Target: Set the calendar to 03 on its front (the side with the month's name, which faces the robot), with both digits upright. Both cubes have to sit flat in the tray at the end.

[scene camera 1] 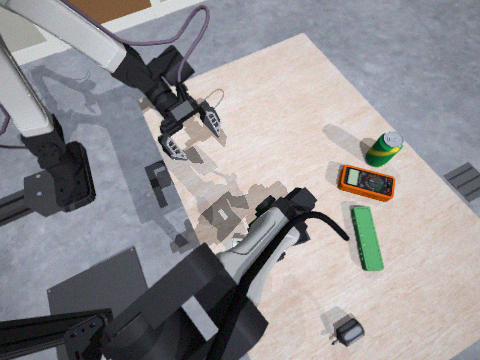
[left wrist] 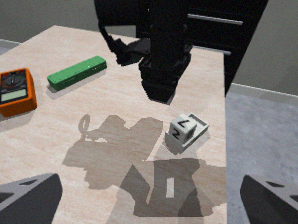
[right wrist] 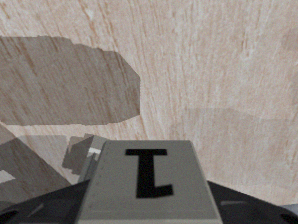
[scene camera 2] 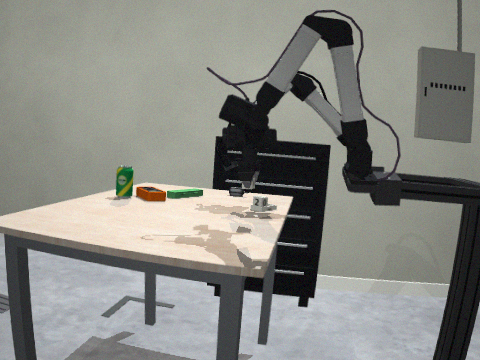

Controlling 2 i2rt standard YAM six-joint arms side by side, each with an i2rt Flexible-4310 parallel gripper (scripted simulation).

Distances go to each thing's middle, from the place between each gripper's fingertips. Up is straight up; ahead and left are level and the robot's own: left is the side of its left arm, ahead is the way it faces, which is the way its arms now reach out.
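Labels:
There is the green bar (scene camera 1: 371,259), and from my left hand (scene camera 1: 203,148) it is 340 mm to the right and 340 mm ahead, and 220 mm below. Counted from my right hand, the bar is 80 mm to the right and 290 mm ahead, and it is 70 mm below. So, going by its middle, the green bar is nearer to my right hand than to my left hand.

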